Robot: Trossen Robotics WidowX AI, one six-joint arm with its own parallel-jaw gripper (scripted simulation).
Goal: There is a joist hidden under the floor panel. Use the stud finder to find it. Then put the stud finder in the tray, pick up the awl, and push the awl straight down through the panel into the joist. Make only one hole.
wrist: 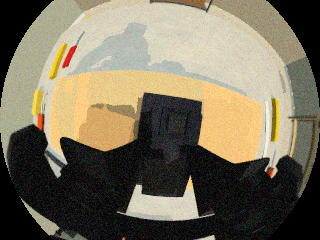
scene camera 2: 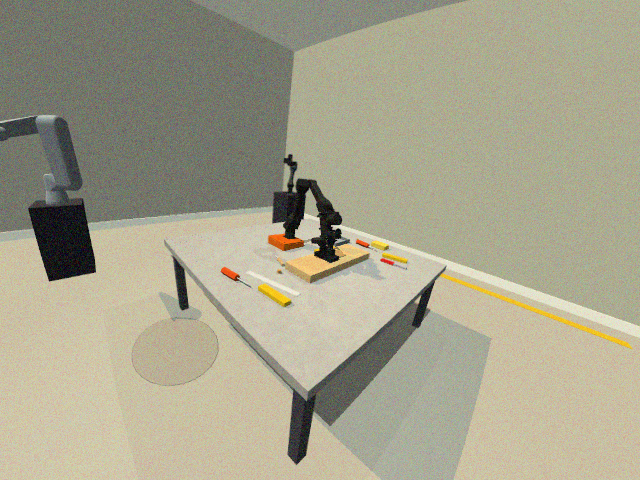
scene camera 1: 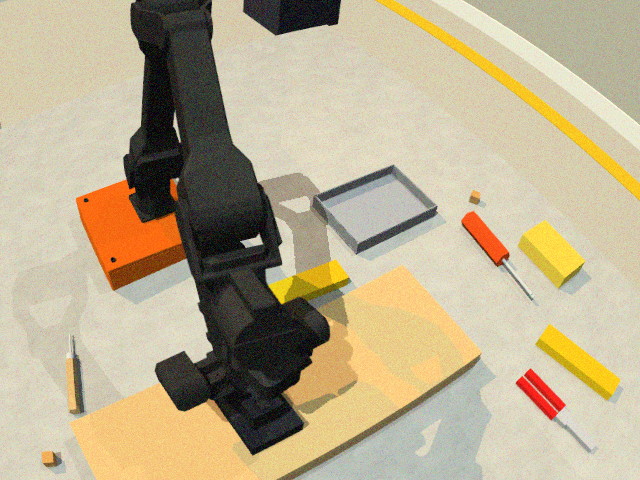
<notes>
I see my gripper (scene camera 1: 253, 402), a stud finder (scene camera 1: 262, 423), an awl (scene camera 1: 74, 407), a yellow bar (scene camera 1: 318, 281), an orange screwdriver (scene camera 1: 487, 240) and a yellow bar (scene camera 1: 554, 343).
The stud finder shows as well in the wrist view (wrist: 172, 124). My gripper is seen too in the wrist view (wrist: 168, 141). The wrist view does not show the awl, which is hidden by my gripper.
</notes>
